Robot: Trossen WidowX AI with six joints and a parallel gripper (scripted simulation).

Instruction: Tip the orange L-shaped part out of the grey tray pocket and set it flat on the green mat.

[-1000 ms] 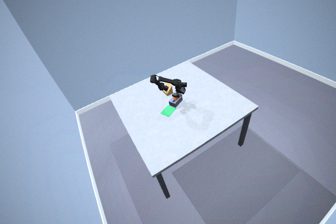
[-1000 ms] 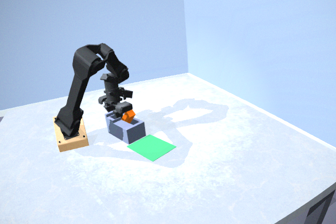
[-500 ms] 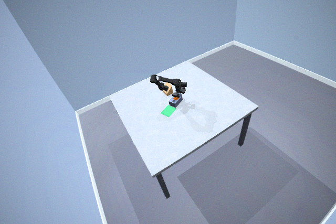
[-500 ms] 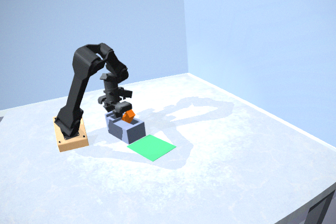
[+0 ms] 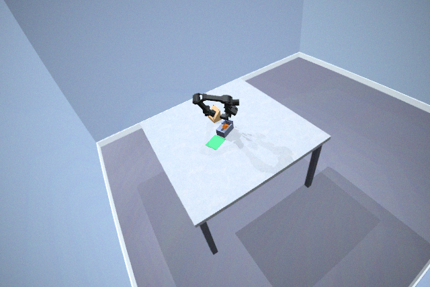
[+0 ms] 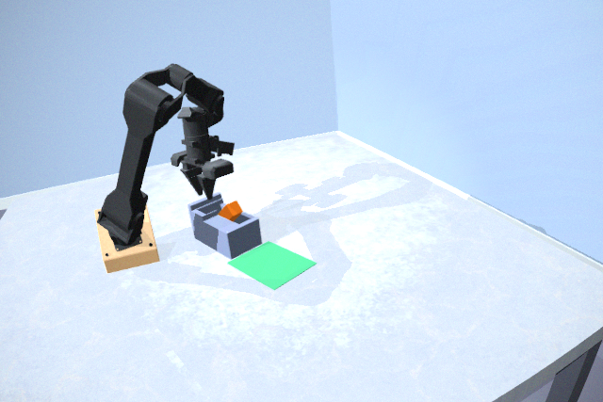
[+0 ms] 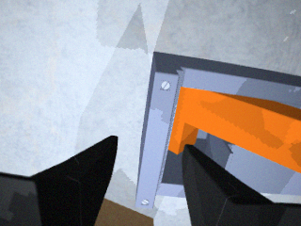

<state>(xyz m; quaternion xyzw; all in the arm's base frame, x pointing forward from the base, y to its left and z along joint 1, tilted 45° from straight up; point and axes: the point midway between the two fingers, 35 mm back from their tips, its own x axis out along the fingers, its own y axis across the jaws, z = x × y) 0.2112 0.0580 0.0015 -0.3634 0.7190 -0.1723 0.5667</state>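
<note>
The orange l-shaped part lies 1 cm ahead of my gripper tip, 5 cm to the right of it and 5 cm below it. The rest, counted from my gripper tip: green mat (7 cm ahead, 22 cm to the right, 11 cm below).
</note>
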